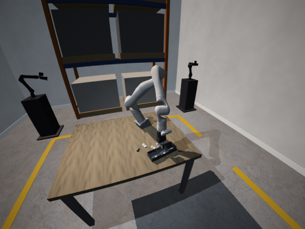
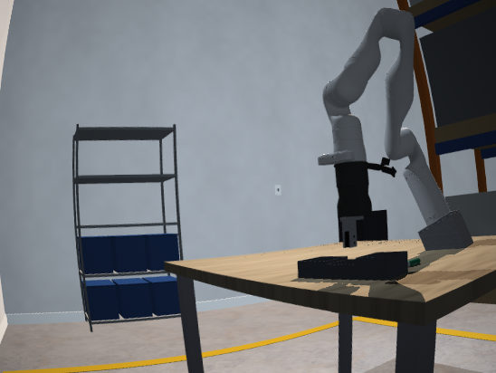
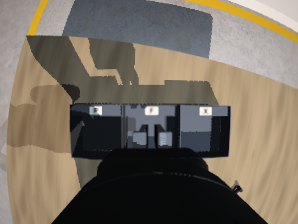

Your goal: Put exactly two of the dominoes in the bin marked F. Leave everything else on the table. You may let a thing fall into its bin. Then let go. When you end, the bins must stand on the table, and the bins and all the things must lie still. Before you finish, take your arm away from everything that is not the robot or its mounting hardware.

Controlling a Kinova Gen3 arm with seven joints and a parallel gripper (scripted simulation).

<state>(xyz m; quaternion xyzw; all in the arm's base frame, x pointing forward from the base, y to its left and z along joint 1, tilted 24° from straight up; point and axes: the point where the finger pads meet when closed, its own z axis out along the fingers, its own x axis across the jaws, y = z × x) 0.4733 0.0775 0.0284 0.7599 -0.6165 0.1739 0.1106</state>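
My gripper is now 15 cm past the green cylinder, 7 cm to the right of it and 8 cm above it. The rest, counted from my hand: dark piece 10 cm behind, 20 cm to the right, 8 cm below.
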